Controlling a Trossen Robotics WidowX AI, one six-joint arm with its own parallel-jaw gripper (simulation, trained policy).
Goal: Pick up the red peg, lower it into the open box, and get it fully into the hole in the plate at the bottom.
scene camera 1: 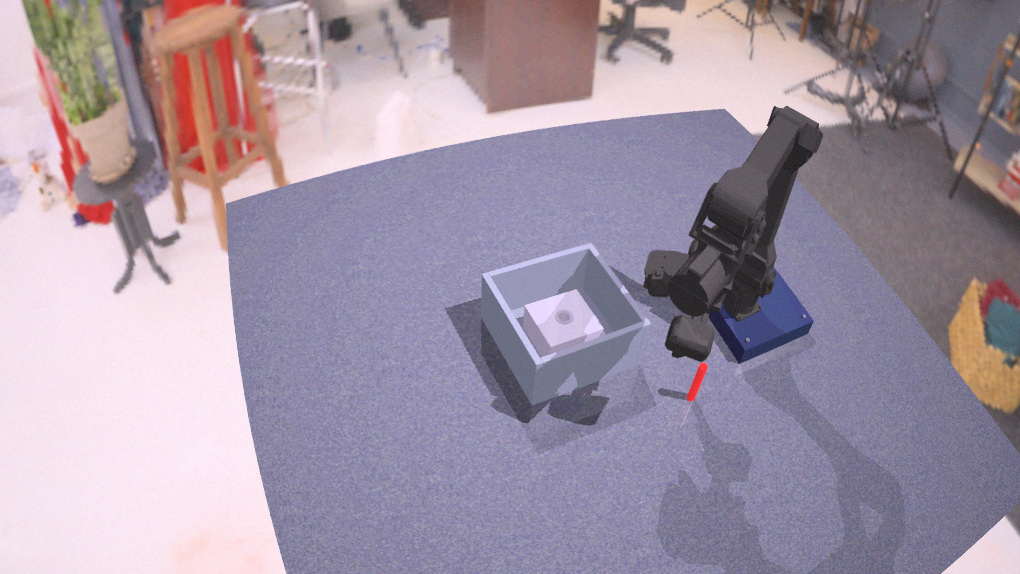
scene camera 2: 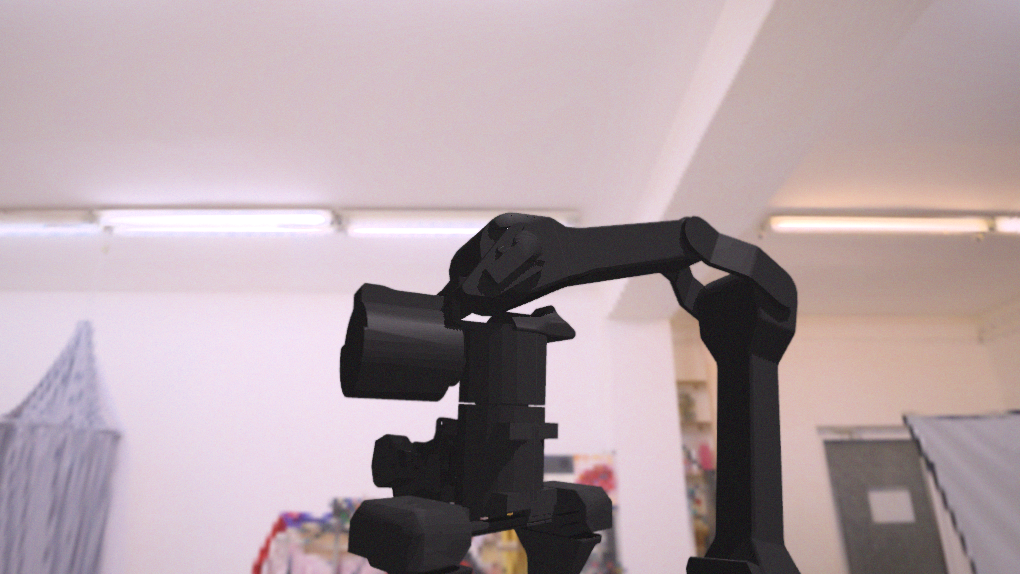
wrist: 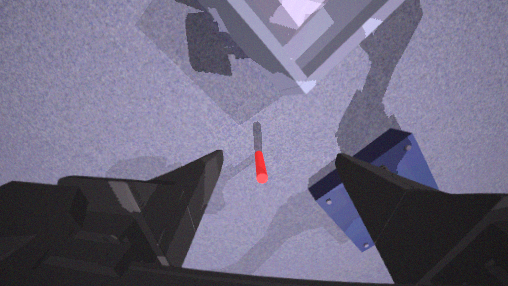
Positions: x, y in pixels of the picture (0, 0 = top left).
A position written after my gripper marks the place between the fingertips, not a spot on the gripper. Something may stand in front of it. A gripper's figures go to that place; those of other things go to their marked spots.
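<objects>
My gripper (that's [scene camera 1: 681, 331]) is 1.01 m from the lens. There's also a plate [scene camera 1: 559, 322], which is 1.09 m from the lens, and a box [scene camera 1: 505, 292] that's 1.13 m from the lens.
</objects>
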